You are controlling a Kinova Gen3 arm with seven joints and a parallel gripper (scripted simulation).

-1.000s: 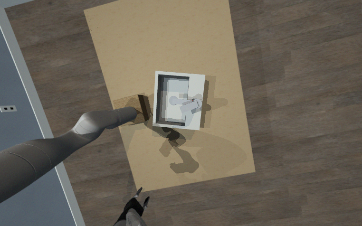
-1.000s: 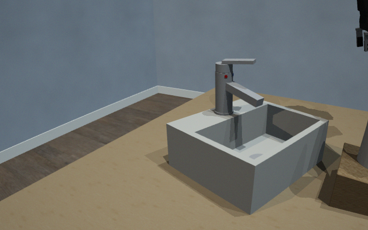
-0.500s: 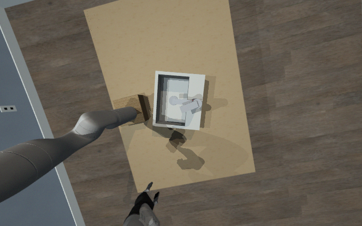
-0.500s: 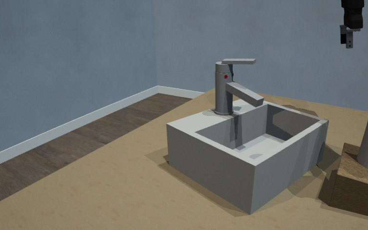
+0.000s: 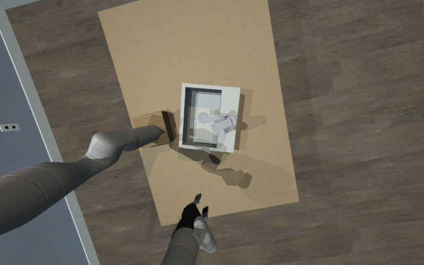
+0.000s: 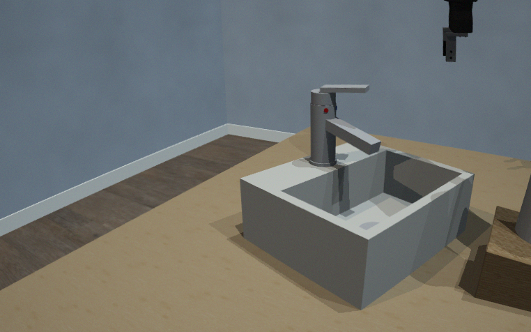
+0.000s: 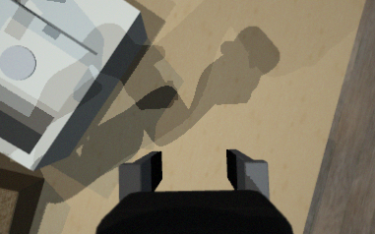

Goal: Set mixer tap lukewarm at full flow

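My hand is 270 mm to the right of the flat lever, 150 mm short of it and 60 mm above it. Also, from my hand: grey square sink (310 mm to the left, 290 mm below, 80 mm ahead); then grey mixer tap (280 mm to the left, 170 mm ahead, 100 mm below).
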